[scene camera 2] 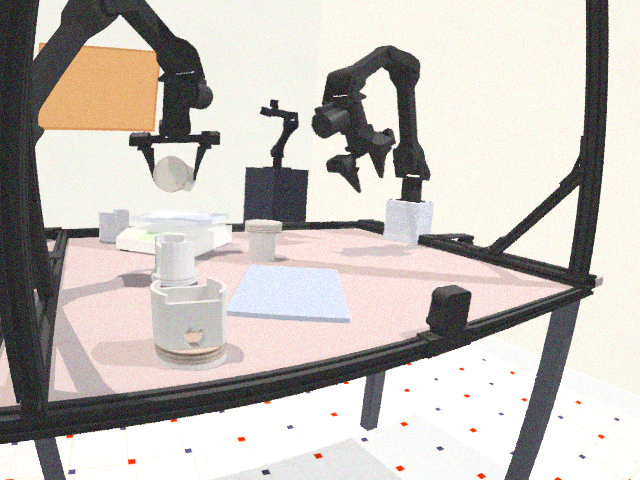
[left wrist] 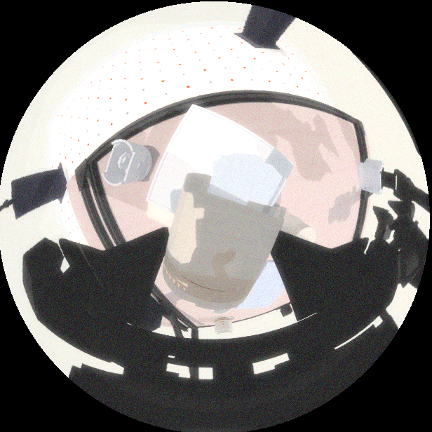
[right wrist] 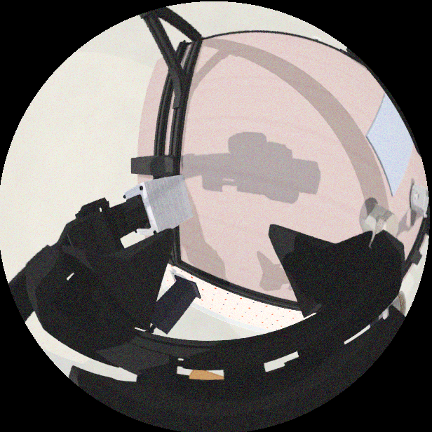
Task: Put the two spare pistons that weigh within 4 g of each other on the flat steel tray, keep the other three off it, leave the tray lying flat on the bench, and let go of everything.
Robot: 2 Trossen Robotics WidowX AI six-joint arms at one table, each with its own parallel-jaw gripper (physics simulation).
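Places are measured from the left arm's base along level axes (x down, y right, z back), in centimetres.
Pixels of known places: left gripper, fingertip midpoint: (scene camera 2: 174, 181); right gripper, fingertip midpoint: (scene camera 2: 370, 185); right arm's base, origin of the base link: (scene camera 2: 410, 201).
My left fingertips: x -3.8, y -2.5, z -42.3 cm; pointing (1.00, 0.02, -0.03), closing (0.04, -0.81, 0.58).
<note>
For each thing: its top centre in the pictures, then the offset to it from my left fingertips. "pt": a spot on its surface instead. Level surfaces: height alone.
- grey piston, middle of its top: (scene camera 2: 176, 155) dx -5.2, dy +0.0, dz -0.1 cm
- white scale, surface spot: (scene camera 2: 214, 238) pt dx +11.6, dy +7.8, dz -4.3 cm
- pale blue flat tray, middle of its top: (scene camera 2: 291, 286) dx +13.4, dy +32.6, dz +12.8 cm
- third piston, middle of its top: (scene camera 2: 263, 222) dx +7.2, dy +18.8, dz -4.8 cm
- fourth piston, middle of its top: (scene camera 2: 114, 210) dx +7.2, dy -16.2, dz +2.4 cm
- pink bench top, its level: dx +14.1 cm
My left gripper (scene camera 2: 174, 178) (left wrist: 218, 232) is shut on a grey piston (scene camera 2: 169, 174) (left wrist: 225, 250), held sideways in the air above the white scale (scene camera 2: 214, 238) (left wrist: 200, 135). My right gripper (scene camera 2: 370, 183) (right wrist: 222, 231) is open and empty, above the bench at the back right. The pale blue flat tray (scene camera 2: 292, 293) (left wrist: 265, 288) (right wrist: 393, 145) lies flat and bare. One piston (scene camera 2: 188, 315) stands at the front left, another piston (scene camera 2: 174, 258) behind it. A third piston (scene camera 2: 263, 241) (right wrist: 378, 220) stands behind the tray, and a fourth piston (scene camera 2: 113, 226) (left wrist: 130, 162) left of the scale. The scale's reading cannot be read.
The pink bench top (scene camera 2: 382, 289) has a black frame rail (scene camera 2: 258, 384) along its front. A black camera block (scene camera 2: 449, 310) sits on that rail, right of the tray. A black upright post (scene camera 2: 594, 139) stands at the right corner.
</note>
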